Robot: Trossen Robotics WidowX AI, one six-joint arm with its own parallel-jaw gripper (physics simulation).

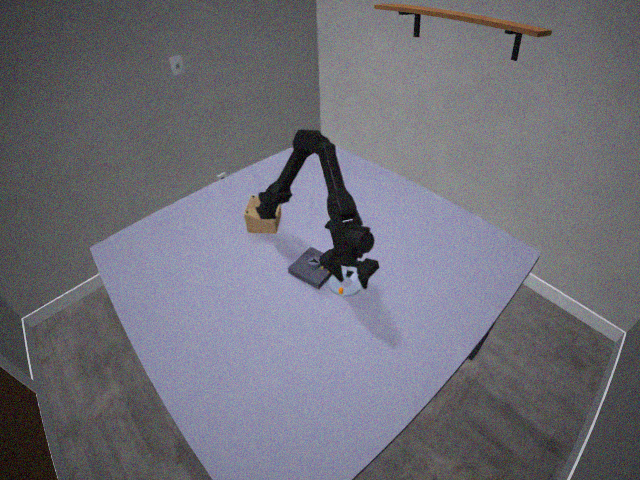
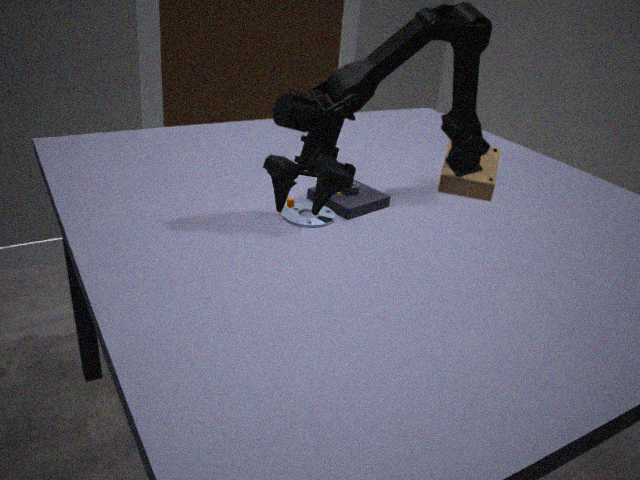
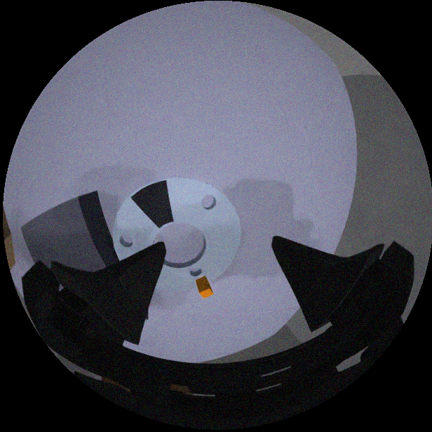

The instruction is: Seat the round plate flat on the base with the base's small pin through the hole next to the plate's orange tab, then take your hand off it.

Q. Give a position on a round pale plate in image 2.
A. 326,216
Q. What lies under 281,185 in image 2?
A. My gripper.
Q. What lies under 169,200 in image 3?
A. A round pale plate.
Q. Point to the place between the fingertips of my gripper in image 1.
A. At 353,284
